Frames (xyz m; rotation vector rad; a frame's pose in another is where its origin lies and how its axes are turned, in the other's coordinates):
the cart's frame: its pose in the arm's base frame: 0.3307 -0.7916 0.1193 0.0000 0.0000 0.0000
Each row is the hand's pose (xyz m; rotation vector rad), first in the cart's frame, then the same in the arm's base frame.
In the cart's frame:
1: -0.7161 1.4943 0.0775 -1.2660 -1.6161 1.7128
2: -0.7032 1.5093 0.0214 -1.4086 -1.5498 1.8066
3: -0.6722 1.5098 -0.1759 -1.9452 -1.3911 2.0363
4: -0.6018 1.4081 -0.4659 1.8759 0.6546 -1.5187
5: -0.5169 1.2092 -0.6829 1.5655 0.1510 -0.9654
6: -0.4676 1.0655 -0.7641 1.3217 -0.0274 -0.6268
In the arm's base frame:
1: -0.3854 0.7027 0.1968 -1.2660 -1.6161 1.7128
2: -0.3725 0.7177 0.1407 -1.4086 -1.5498 1.8066
3: -0.3415 0.7182 -0.0566 -1.9452 -1.3911 2.0363
4: -0.2711 0.6165 -0.3466 1.8759 0.6546 -1.5187
5: -0.1862 0.4176 -0.5636 1.5655 0.1510 -0.9654
6: -0.1369 0.2739 -0.6448 1.3217 -0.0274 -0.6268

